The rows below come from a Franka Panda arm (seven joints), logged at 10 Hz.
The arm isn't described. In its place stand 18 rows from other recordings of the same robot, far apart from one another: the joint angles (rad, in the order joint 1, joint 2, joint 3, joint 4, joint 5, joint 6, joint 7), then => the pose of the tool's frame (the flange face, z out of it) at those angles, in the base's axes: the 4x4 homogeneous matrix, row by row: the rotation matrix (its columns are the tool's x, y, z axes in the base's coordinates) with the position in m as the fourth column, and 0 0 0 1 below.
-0.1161, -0.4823, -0.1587, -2.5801, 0.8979, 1.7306, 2.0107 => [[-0.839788 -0.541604 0.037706 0.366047], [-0.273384 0.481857 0.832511 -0.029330], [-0.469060 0.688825 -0.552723 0.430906], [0 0 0 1]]
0.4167, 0.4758, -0.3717, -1.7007, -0.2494, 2.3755, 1.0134 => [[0.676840 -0.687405 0.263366 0.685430], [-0.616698 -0.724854 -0.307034 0.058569], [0.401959 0.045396 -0.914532 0.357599], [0 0 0 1]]
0.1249, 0.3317, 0.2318, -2.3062, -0.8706, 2.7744, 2.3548 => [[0.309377 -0.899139 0.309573 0.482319], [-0.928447 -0.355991 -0.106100 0.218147], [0.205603 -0.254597 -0.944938 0.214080], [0 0 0 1]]
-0.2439, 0.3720, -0.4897, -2.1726, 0.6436, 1.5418, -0.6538 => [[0.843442 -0.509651 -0.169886 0.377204], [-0.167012 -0.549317 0.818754 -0.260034], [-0.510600 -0.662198 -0.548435 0.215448], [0 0 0 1]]
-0.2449, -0.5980, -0.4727, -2.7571, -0.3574, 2.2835, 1.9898 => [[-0.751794 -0.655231 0.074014 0.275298], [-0.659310 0.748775 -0.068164 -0.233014], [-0.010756 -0.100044 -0.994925 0.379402], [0 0 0 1]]
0.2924, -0.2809, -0.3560, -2.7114, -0.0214, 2.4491, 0.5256 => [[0.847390 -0.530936 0.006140 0.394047], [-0.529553 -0.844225 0.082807 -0.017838], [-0.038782 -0.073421 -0.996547 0.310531], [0 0 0 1]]
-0.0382, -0.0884, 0.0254, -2.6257, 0.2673, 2.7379, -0.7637 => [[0.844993 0.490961 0.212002 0.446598], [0.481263 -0.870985 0.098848 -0.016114], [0.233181 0.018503 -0.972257 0.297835], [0 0 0 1]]
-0.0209, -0.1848, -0.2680, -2.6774, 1.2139, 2.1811, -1.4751 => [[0.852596 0.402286 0.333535 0.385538], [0.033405 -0.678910 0.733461 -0.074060], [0.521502 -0.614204 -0.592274 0.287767], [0 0 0 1]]
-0.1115, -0.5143, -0.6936, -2.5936, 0.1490, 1.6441, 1.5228 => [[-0.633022 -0.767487 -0.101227 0.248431], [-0.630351 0.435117 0.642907 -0.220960], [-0.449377 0.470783 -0.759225 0.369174], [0 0 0 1]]
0.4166, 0.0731, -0.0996, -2.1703, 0.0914, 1.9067, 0.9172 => [[0.754886 -0.563261 -0.335981 0.477753], [-0.605450 -0.795431 -0.026817 0.163827], [-0.252145 0.223664 -0.941487 0.337726], [0 0 0 1]]
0.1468, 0.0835, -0.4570, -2.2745, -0.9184, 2.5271, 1.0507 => [[0.763837 -0.622190 0.171559 0.516914], [-0.439865 -0.696369 -0.567088 -0.156191], [0.472305 0.357700 -0.805592 0.338041], [0 0 0 1]]
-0.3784, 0.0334, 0.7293, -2.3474, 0.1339, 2.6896, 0.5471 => [[0.924435 -0.270903 0.268387 0.502702], [-0.324959 -0.927918 0.182674 0.178750], [0.199554 -0.256085 -0.945832 0.353860], [0 0 0 1]]
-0.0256, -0.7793, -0.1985, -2.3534, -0.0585, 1.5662, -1.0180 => [[0.658785 0.752320 -0.004113 0.299302], [0.749999 -0.656303 0.082268 -0.092610], [0.059193 -0.057282 -0.996602 0.583124], [0 0 0 1]]
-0.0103, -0.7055, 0.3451, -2.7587, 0.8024, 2.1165, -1.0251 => [[0.628063 0.776762 0.046665 0.315930], [0.677994 -0.575664 0.457094 0.136604], [0.381917 -0.255445 -0.888193 0.413633], [0 0 0 1]]
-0.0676, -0.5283, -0.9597, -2.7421, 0.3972, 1.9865, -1.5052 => [[0.801201 0.490118 0.343310 0.222425], [0.139509 -0.710898 0.689319 -0.249929], [0.581906 -0.504388 -0.637948 0.307943], [0 0 0 1]]
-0.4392, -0.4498, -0.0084, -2.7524, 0.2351, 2.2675, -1.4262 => [[0.673462 0.736799 0.059794 0.329360], [0.719884 -0.672076 0.173437 -0.151239], [0.167974 -0.073758 -0.983028 0.348741], [0 0 0 1]]
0.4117, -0.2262, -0.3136, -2.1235, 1.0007, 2.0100, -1.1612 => [[0.590380 0.792331 0.153827 0.503570], [0.367805 -0.433751 0.822544 0.089263], [0.718450 -0.429035 -0.547501 0.541445], [0 0 0 1]]
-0.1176, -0.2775, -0.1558, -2.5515, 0.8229, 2.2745, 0.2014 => [[0.570497 -0.761815 0.306873 0.421264], [-0.766961 -0.360516 0.530847 -0.098464], [-0.293775 -0.538207 -0.789956 0.372531], [0 0 0 1]]
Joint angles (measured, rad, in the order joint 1, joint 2, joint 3, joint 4, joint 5, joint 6, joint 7), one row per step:
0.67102, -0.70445, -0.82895, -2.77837, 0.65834, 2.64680, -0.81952
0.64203, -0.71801, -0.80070, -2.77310, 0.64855, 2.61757, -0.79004
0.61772, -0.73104, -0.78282, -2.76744, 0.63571, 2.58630, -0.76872
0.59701, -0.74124, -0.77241, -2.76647, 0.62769, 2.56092, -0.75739
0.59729, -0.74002, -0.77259, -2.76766, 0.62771, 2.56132, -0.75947
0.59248, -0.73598, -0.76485, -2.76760, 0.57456, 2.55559, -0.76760
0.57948, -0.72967, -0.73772, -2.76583, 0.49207, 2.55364, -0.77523
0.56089, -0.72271, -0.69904, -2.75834, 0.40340, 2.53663, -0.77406
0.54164, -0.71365, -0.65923, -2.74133, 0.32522, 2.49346, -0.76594
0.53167, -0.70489, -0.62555, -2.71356, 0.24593, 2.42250, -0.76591
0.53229, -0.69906, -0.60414, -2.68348, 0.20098, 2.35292, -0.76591
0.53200, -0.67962, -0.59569, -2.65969, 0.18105, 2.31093, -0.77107
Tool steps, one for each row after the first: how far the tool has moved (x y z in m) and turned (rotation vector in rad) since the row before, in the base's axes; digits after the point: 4 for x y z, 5 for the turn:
-0.0016, -0.0001, 0.0097, 0.01063, 0.00349, 0.00073
-0.0018, -0.0014, 0.0078, 0.00882, 0.00295, 0.00545
-0.0026, -0.0020, 0.0039, 0.00759, 0.00442, 0.00432
-0.0002, 0.0003, -0.0009, -0.00160, 0.00054, 0.00161
0.0001, 0.0019, 0.0005, -0.05184, -0.01539, 0.03760
0.0007, 0.0045, 0.0043, -0.08910, -0.03041, 0.05506
0.0008, 0.0068, 0.0070, -0.09396, -0.02423, 0.06359
0.0009, 0.0074, 0.0078, -0.08086, -0.00351, 0.06523
0.0009, 0.0085, 0.0083, -0.08043, 0.00942, 0.08539
0.0009, 0.0070, 0.0081, -0.04687, 0.01856, 0.06427
0.0029, 0.0022, 0.0017, -0.02980, 0.02120, 0.03233

